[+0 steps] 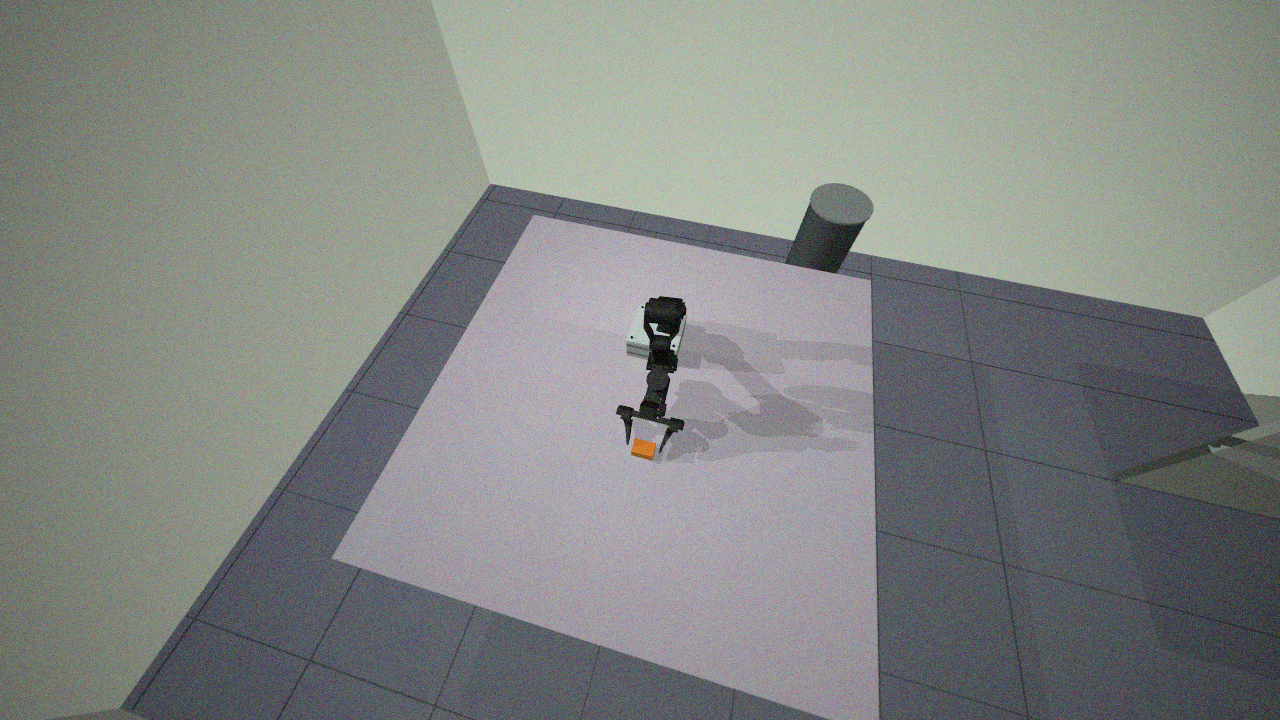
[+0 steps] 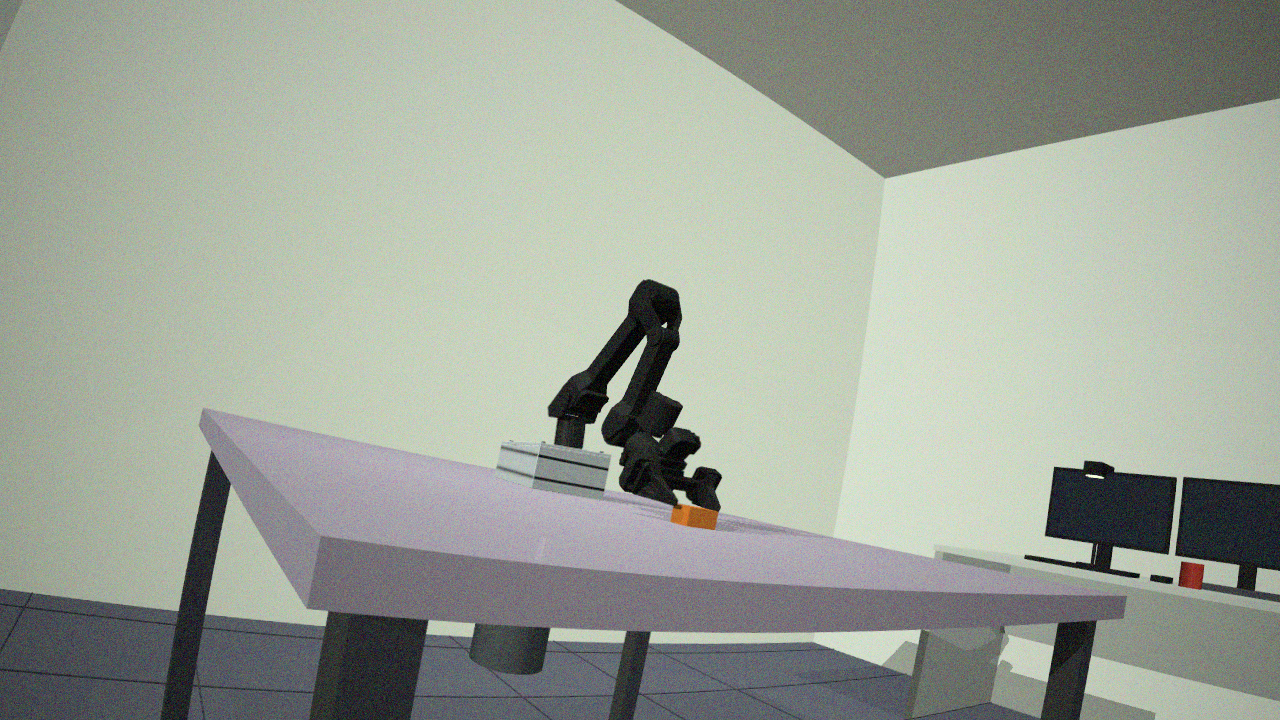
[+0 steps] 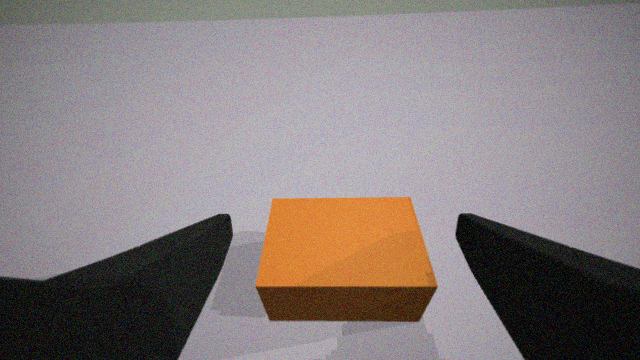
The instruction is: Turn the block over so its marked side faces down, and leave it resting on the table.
Labels:
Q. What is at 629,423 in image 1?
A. My gripper.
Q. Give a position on an orange block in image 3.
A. At 324,259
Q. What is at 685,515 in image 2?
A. An orange block.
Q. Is my gripper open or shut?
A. Open.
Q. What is my gripper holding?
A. Nothing.

